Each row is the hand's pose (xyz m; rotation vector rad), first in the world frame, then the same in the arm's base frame.
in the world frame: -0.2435 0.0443 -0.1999 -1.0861 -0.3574 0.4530
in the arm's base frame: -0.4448 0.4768 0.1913 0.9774 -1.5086 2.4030
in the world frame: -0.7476 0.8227 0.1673 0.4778 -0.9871 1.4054
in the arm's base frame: -0.0203 -0.3947 0.4263 -1.5836 -0.0384 -1.3238
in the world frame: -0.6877 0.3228 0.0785 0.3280 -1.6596 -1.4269
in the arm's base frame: -0.0002 0.0909 0.2677 1.6783 0.5060 0.3353
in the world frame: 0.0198 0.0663 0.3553 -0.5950 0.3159 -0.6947
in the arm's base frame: -0.3618 0.5779 0.7921 0.0740 -0.2123 2.0547
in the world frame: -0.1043 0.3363 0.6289 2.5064 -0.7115 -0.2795
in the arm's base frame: -0.1764 0.3018 1.0213 -1.3196 -2.6225 -0.2518
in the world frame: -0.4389 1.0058 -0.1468 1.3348 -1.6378 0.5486
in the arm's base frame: -0.4825 -0.4908 0.3580 -2.3352 -1.0727 -0.6696
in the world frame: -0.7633 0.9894 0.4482 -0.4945 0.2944 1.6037
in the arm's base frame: 0.1056 -0.5381 0.6918 -0.1930 0.7904 -1.8652
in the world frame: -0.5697 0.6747 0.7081 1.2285 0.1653 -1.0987
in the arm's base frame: 0.1635 -0.1611 0.9339 0.3958 1.8038 1.3796
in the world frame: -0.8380 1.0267 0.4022 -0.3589 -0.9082 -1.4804
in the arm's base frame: 0.1323 -0.6003 0.6247 1.0283 0.0435 0.8821
